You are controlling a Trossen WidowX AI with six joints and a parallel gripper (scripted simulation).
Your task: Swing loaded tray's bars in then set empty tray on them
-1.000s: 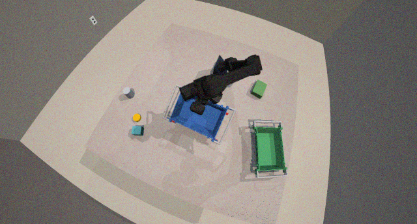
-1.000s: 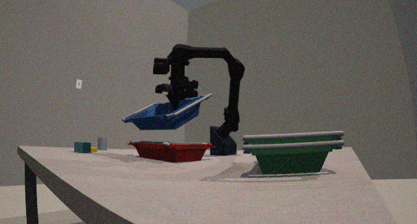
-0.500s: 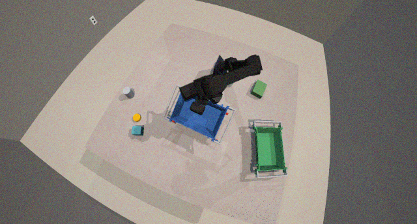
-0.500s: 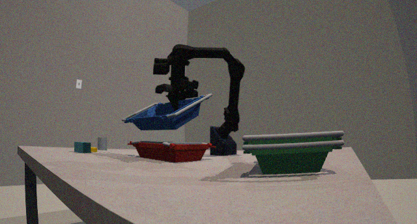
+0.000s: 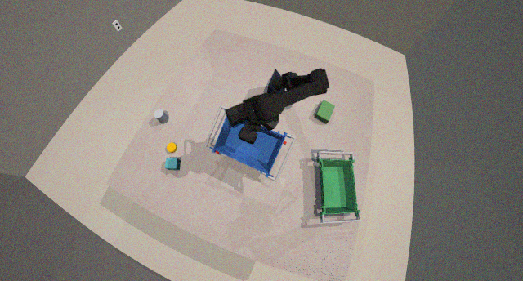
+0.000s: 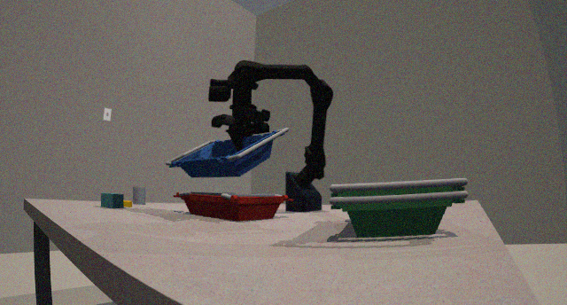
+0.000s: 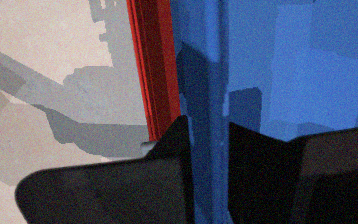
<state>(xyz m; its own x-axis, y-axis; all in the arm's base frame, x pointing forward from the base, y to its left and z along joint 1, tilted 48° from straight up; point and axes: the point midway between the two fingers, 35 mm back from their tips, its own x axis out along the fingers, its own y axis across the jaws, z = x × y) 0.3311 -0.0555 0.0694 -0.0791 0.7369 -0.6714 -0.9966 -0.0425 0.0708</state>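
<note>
Right now the blue tray is 7 cm ahead of my gripper tip. Also, from my gripper tip: yellow disc 38 cm to the right, 21 cm ahead, 17 cm below; teal block 32 cm to the right, 28 cm ahead, 16 cm below; green block 34 cm behind, 30 cm to the left, 16 cm below.
</note>
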